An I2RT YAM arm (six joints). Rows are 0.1 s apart.
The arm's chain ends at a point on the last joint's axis. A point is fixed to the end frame.
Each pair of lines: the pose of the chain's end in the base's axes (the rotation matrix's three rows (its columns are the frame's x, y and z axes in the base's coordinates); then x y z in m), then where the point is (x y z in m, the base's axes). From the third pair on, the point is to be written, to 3 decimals.
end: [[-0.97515 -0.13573 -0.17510], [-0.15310 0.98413 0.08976], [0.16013 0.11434 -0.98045]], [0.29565 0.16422 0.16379]
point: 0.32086 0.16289 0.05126
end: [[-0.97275 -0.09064 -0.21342], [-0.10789 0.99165 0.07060], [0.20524 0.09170 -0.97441]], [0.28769 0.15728 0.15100]
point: 0.30795 0.15187 0.03759
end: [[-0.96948 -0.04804 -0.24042], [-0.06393 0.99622 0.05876], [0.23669 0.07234 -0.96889]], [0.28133 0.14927 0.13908]
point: 0.298 0.141 0.025
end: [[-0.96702 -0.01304 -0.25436], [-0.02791 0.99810 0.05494], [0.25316 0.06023 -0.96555]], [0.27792 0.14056 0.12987]
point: 0.292 0.130 0.016
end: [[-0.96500 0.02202 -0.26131], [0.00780 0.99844 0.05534], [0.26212 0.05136 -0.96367]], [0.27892 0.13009 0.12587]
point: 0.292 0.118 0.012
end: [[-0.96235 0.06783 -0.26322], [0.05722 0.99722 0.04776], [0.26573 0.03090 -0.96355]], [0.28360 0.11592 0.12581]
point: 0.295 0.101 0.012
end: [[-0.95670 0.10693 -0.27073], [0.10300 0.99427 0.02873], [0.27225 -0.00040 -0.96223]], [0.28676 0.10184 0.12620]
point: 0.297 0.083 0.013
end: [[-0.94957 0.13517 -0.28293], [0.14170 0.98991 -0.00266], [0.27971 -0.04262 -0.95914]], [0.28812 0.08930 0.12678]
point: 0.296 0.066 0.014
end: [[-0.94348 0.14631 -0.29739], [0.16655 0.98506 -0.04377], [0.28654 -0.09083 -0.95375]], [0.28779 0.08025 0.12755]
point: 0.294 0.051 0.016
